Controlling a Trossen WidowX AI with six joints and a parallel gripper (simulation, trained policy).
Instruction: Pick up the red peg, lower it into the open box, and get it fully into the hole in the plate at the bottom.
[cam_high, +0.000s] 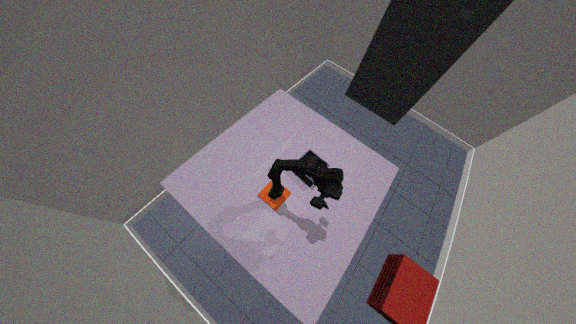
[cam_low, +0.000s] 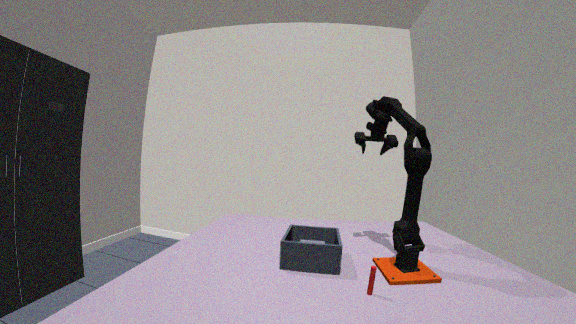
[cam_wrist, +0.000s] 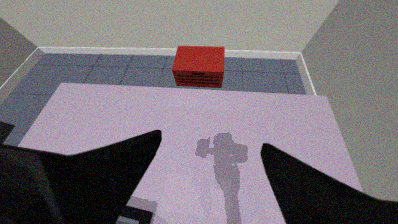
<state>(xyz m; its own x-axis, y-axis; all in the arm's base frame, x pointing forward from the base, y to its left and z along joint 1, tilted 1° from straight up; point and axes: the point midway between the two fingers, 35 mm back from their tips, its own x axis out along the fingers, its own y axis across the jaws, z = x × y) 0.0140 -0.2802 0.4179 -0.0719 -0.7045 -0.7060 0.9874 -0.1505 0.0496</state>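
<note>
Right now the red peg is 41 cm to the left of my gripper tip, 36 cm below it and 16 cm ahead of it. Also, from my gripper tip: grey box 38 cm below, 29 cm ahead, 20 cm to the left; plate 36 cm below, 29 cm ahead, 20 cm to the left.
</note>
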